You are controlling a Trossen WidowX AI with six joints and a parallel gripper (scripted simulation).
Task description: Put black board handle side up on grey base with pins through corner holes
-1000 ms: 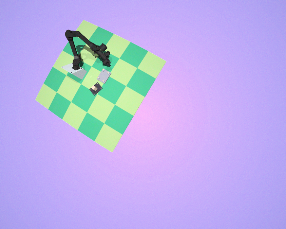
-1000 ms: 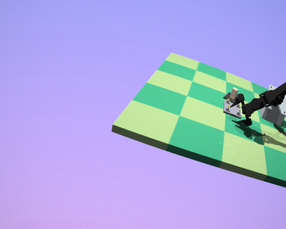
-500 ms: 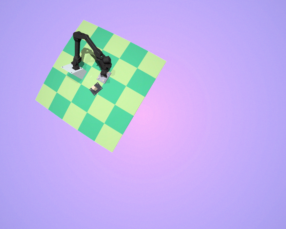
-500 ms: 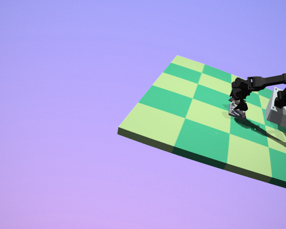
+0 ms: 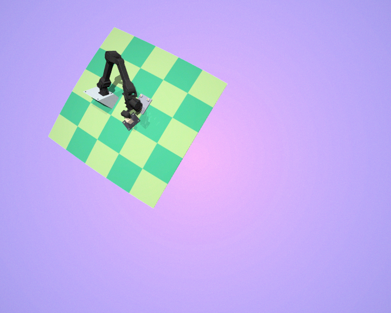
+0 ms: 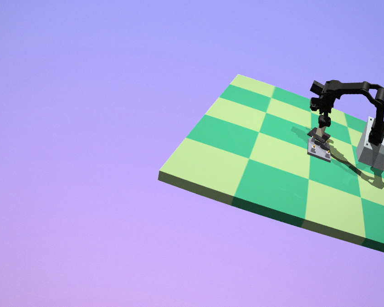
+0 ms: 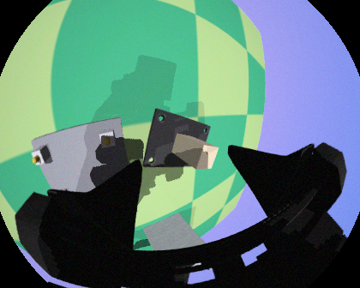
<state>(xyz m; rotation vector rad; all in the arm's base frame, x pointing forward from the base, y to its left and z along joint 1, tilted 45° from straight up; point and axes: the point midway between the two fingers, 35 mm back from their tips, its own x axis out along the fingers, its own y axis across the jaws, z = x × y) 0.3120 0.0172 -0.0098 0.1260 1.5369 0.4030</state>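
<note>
My gripper tip is now 30 mm past the black board, 60 mm to the left of it and 80 mm above it. Round my gripper tip: grey base: 30 mm behind, 120 mm to the left, 90 mm below.
</note>
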